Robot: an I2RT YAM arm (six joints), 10 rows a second.
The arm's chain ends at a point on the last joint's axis. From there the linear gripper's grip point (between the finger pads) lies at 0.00 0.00 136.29 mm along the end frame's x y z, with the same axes.
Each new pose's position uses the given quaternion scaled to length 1; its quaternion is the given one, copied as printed.
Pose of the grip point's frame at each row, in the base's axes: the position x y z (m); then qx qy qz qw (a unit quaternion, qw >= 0):
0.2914, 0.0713, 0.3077, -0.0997, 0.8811, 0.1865, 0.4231
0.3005, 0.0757, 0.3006, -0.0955, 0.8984, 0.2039, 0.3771
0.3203, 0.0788, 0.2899, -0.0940, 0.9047, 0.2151, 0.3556
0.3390, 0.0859, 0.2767, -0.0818, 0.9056, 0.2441, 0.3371
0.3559, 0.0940, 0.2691, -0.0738, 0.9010, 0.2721, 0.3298
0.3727, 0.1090, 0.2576, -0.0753, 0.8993, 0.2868, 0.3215
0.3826, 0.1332, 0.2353, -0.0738, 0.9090, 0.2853, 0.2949
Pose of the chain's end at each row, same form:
0.1949, 0.0150, 0.3857, -0.0997, 0.8811, 0.1865, 0.4231
0.2135, 0.0160, 0.3868, -0.0955, 0.8984, 0.2039, 0.3771
0.2381, 0.0166, 0.3791, -0.0940, 0.9047, 0.2151, 0.3556
0.2612, 0.0181, 0.3658, -0.0818, 0.9056, 0.2441, 0.3371
0.2804, 0.0205, 0.3556, -0.0738, 0.9010, 0.2721, 0.3298
0.2998, 0.0321, 0.3433, -0.0753, 0.8993, 0.2868, 0.3215
0.3153, 0.0566, 0.3257, -0.0738, 0.9090, 0.2853, 0.2949

